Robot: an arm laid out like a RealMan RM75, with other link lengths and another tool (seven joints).
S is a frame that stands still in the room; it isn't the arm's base.
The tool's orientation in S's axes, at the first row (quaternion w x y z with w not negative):
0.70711 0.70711 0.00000 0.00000
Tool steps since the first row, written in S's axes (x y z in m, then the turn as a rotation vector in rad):
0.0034 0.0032 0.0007 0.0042 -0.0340 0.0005
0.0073 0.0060 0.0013 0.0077 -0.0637 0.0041
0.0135 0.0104 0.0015 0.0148 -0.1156 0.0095
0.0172 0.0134 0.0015 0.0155 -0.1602 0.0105
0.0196 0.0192 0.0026 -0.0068 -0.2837 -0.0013
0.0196 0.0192 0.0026 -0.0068 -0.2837 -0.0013
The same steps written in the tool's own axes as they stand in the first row. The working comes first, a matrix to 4 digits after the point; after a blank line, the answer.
The tool's axes in the first row as the columns of a matrix, in S's axes (used below as rounded here):
1.0000 0.0000 0.0000
0.0000 0.0000 -1.0000
0.0000 1.0000 0.0000

0.0034 0.0007 -0.0032 0.0042 0.0005 0.0340
0.0073 0.0013 -0.0060 0.0077 0.0041 0.0637
0.0135 0.0015 -0.0104 0.0148 0.0095 0.1156
0.0172 0.0015 -0.0134 0.0155 0.0105 0.1602
0.0196 0.0026 -0.0192 -0.0068 -0.0013 0.2837
0.0196 0.0026 -0.0192 -0.0068 -0.0013 0.2837

